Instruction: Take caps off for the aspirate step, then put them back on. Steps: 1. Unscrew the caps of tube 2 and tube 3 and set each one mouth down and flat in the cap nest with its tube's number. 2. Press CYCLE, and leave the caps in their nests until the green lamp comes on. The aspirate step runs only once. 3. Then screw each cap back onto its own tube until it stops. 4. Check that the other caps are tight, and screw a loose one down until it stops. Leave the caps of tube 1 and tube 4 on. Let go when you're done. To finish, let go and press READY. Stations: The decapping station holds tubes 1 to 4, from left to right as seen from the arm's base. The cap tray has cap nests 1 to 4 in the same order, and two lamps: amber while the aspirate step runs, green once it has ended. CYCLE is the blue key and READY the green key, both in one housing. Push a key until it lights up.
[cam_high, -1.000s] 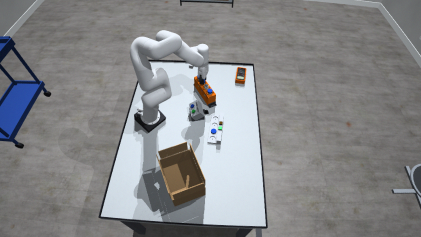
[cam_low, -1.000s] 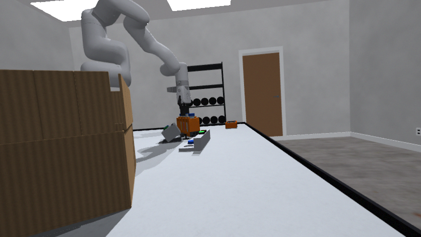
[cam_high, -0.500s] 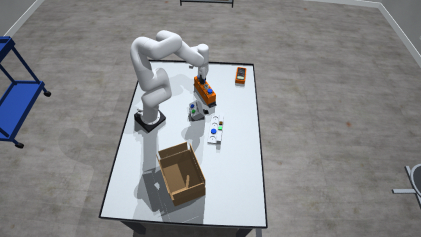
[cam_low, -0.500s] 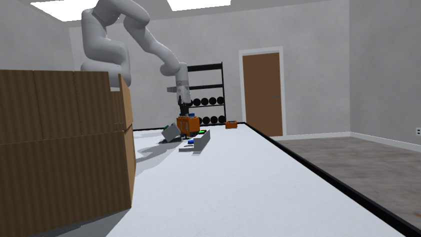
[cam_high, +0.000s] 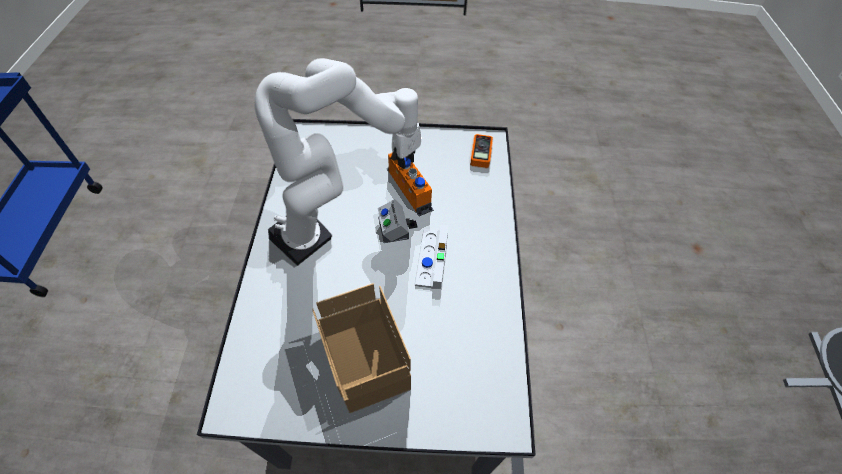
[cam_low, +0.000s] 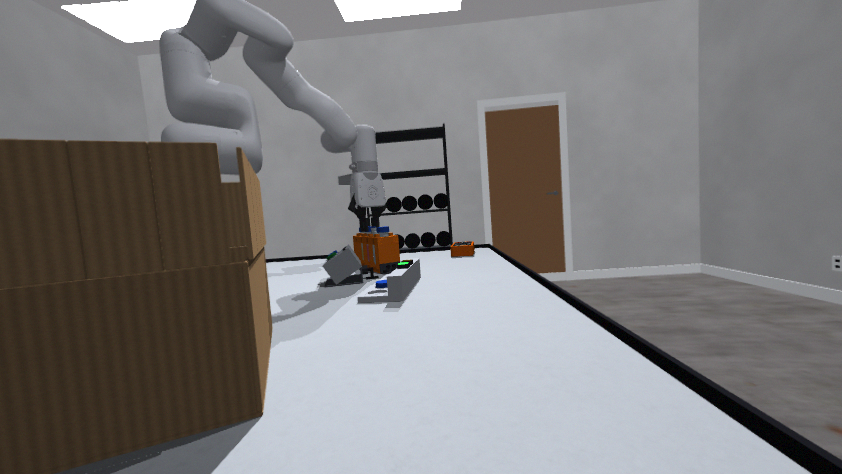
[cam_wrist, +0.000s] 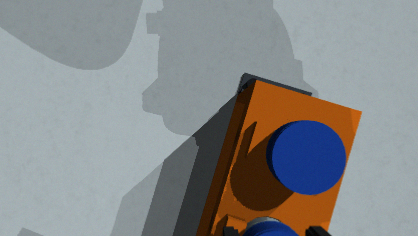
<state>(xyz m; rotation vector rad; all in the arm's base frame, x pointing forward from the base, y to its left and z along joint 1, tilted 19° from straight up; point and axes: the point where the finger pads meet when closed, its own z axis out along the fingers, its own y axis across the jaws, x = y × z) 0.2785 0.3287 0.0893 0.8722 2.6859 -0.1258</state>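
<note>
Now: hand 10 mm above the blue cap. Round my hand: green key (30 mm behind, 230 mm to the right, 60 mm below); blue key (50 mm behind, 190 mm to the right, 60 mm below); grey key housing (20 mm behind, 210 mm to the right, 80 mm below).
</note>
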